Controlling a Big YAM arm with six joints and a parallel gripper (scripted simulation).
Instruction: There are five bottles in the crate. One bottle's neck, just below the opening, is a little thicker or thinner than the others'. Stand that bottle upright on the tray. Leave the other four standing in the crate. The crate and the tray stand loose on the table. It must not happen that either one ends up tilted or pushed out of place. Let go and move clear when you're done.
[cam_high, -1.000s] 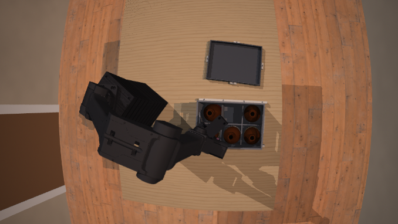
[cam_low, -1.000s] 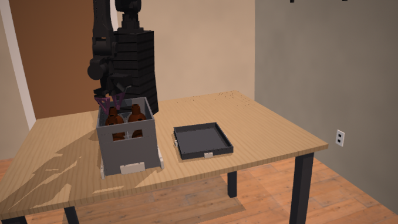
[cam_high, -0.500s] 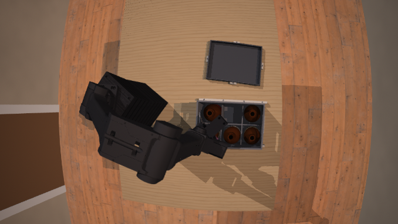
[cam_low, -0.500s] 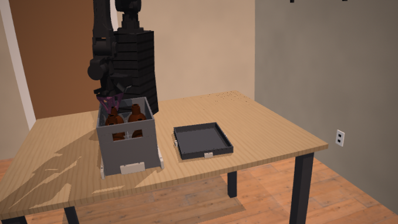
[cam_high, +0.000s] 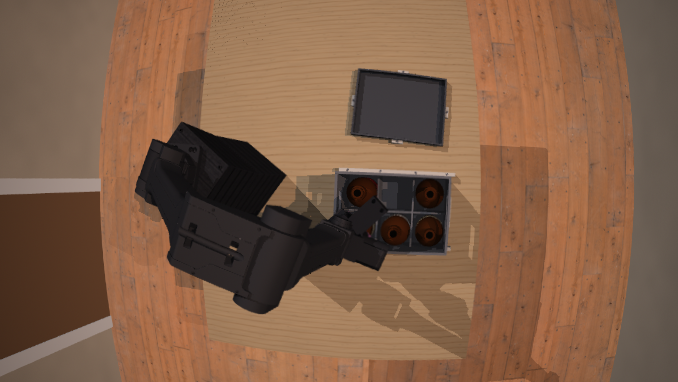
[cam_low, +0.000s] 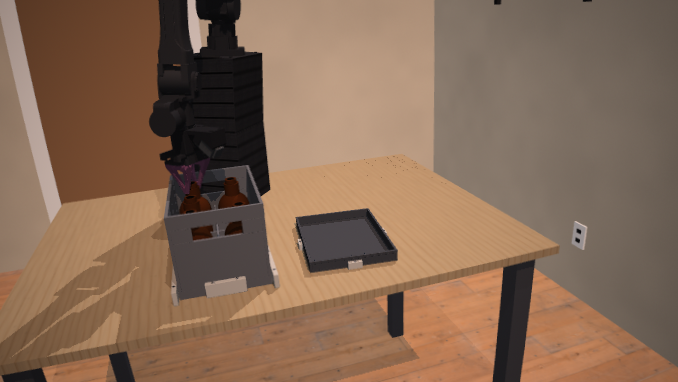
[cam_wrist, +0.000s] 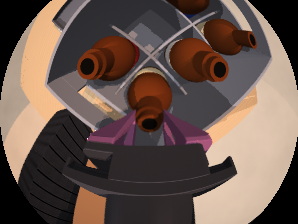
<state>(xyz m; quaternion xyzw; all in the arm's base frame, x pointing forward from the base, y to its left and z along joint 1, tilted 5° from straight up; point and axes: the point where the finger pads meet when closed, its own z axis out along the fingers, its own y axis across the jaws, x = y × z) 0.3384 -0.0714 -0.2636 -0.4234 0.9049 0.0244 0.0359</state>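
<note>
Right now my hand is 9 cm short of the grey crate, 5 cm to the right of it and 7 cm above it. Round my hand: dark tray: 6 cm ahead, 33 cm to the left, 14 cm below.
</note>
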